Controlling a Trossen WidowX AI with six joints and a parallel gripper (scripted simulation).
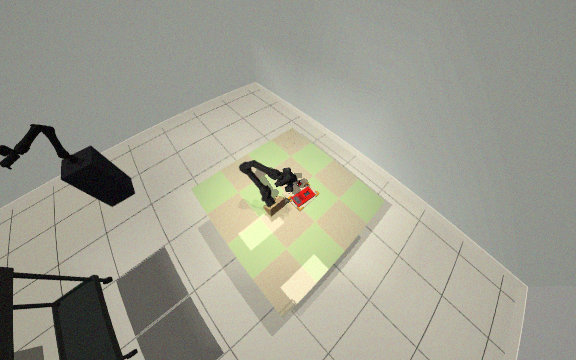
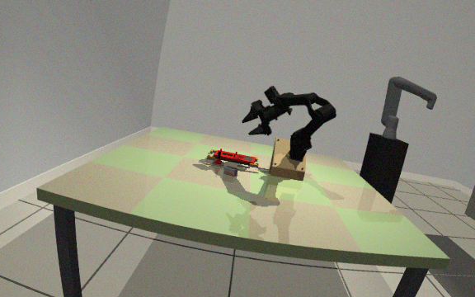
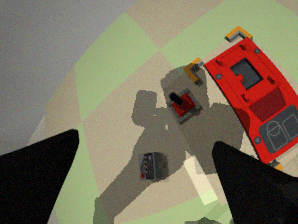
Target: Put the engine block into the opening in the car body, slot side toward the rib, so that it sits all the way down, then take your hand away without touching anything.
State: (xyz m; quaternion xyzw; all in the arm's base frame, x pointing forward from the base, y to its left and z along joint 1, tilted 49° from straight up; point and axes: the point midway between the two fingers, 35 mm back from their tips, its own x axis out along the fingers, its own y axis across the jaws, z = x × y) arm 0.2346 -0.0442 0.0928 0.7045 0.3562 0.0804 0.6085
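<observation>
My gripper tip is now 180 mm above the grey engine block, 100 mm to the right of it and 20 mm short of it.
</observation>
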